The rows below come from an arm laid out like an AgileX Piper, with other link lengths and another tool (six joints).
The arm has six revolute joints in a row. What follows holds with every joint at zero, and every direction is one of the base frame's.
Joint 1 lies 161.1 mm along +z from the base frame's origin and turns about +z.
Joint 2 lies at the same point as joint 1 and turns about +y.
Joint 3 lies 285.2 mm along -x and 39 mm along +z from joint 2 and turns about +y.
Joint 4 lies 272.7 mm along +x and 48.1 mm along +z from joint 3 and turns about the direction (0.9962, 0, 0.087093).
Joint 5 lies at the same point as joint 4 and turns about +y.
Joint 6 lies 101.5 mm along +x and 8.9 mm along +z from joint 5 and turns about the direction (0.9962, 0, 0.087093).
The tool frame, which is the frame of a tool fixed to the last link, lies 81.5 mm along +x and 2 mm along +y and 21.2 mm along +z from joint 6; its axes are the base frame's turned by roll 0.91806, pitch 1.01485 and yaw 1.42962 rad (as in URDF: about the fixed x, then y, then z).
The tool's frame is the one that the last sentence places.
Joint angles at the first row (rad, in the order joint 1, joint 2, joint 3, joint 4, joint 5, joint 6):
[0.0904 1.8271 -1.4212 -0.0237 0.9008 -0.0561]
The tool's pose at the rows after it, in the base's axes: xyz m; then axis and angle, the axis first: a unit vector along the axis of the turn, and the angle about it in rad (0 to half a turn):
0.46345, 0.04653, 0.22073, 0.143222, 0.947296, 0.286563, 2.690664
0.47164, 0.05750, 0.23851, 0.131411, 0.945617, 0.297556, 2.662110
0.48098, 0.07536, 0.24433, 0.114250, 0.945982, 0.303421, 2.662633
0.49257, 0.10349, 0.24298, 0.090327, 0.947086, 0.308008, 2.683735
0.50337, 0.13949, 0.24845, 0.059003, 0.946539, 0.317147, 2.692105
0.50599, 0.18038, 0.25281, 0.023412, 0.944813, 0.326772, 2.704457
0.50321, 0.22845, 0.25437, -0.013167, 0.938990, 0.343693, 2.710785
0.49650, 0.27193, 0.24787, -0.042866, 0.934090, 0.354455, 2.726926
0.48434, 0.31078, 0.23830, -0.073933, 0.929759, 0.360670, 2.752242
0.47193, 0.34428, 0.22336, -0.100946, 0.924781, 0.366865, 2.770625
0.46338, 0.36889, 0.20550, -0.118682, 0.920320, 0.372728, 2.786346
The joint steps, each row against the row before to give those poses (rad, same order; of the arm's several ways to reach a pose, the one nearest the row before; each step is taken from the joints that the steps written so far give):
[0.0085 0.0000 -0.0869 0.0080 0.0569 0.0000]
[0.0191 0.0048 -0.0596 0.0075 0.0166 0.0000]
[0.0339 0.0354 -0.0678 0.0011 0.0218 0.0000]
[0.0518 0.0665 -0.0945 0.0000 0.0339 0.0000]
[0.0632 0.0682 -0.1199 0.0007 0.0389 0.0000]
[0.0723 0.0563 -0.1009 0.0000 0.0324 0.0000]
[0.0821 0.0526 -0.0825 0.0064 0.0044 0.0080]
[0.0754 0.0554 -0.0657 0.0000 0.0004 0.0134]
[0.0695 0.0450 -0.0428 0.0000 -0.0014 0.0022]
[0.0599 0.0365 -0.0081 0.0000 -0.0323 0.0020]
[0.0408 0.0370 0.0000 0.0054 -0.0392 0.0000]

